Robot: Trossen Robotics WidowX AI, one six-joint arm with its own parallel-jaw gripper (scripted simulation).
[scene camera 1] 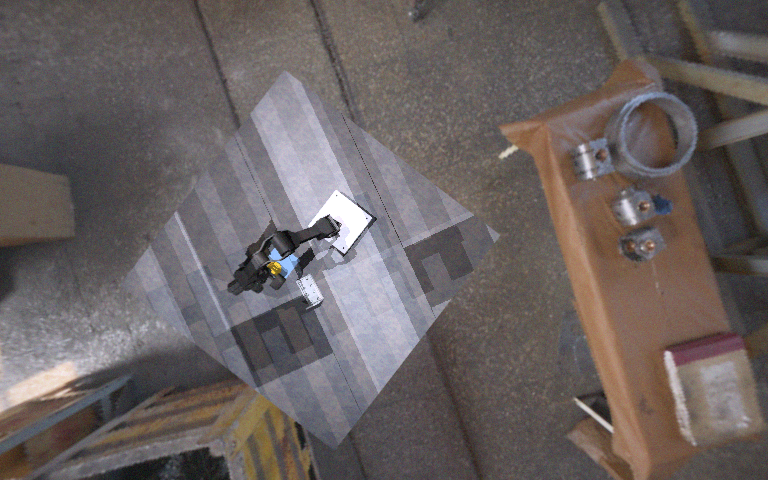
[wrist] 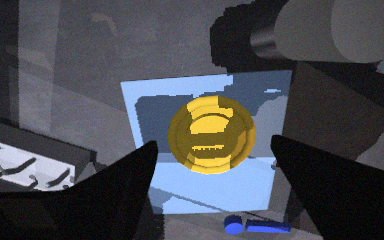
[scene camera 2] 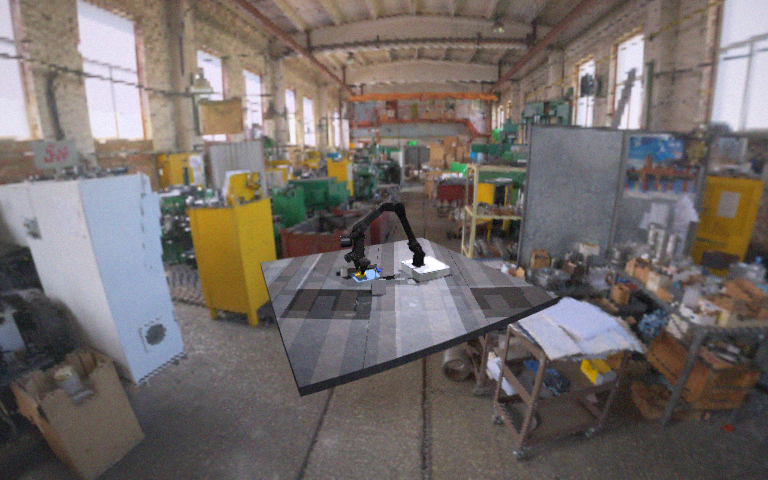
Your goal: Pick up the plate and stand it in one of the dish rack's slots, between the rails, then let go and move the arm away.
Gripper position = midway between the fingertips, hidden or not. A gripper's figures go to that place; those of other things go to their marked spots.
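The gripper (wrist: 213,143) is 0.11 m from the lens, and a yellow plate (wrist: 213,134) is 0.12 m from the lens.
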